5 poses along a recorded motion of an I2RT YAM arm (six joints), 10 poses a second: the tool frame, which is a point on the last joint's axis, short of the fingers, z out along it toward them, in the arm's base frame.
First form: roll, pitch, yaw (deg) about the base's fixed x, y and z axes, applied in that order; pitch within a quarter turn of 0, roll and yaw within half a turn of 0; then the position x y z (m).
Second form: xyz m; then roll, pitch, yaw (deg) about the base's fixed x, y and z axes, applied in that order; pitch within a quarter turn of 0, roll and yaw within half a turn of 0. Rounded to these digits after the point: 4 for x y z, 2 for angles.
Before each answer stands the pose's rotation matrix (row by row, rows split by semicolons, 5 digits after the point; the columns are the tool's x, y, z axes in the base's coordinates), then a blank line. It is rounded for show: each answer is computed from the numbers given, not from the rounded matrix.
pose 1, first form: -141.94, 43.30, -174.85, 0.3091, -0.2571, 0.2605
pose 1, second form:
-0.72483 0.35041 0.59315; -0.06533 0.82214 -0.56553; -0.68582 -0.44866 -0.57302

0.3091, -0.2571, 0.2605, -141.94, 43.30, -174.85
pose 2, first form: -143.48, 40.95, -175.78, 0.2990, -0.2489, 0.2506
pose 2, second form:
-0.75323 0.32984 0.56908; -0.05558 0.83017 -0.55473; -0.65540 -0.44947 -0.60698

0.2990, -0.2489, 0.2506, -143.48, 40.95, -175.78
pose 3, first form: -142.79, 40.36, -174.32, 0.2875, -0.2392, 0.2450
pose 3, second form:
-0.75825 0.31087 0.57308; -0.07542 0.83127 -0.55072; -0.64759 -0.46080 -0.60687

0.2875, -0.2392, 0.2450, -142.79, 40.36, -174.32
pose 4, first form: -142.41, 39.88, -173.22, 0.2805, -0.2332, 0.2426
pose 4, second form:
-0.76202 0.29484 0.57653; -0.09060 0.83303 -0.54576; -0.64118 -0.46811 -0.60808

0.2805, -0.2332, 0.2426, -142.41, 39.88, -173.22
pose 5, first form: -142.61, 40.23, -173.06, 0.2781, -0.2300, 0.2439
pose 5, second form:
-0.75786 0.29331 0.58276; -0.09225 0.83609 -0.54078; -0.64586 -0.46360 -0.60658

0.2781, -0.2300, 0.2439, -142.61, 40.23, -173.06
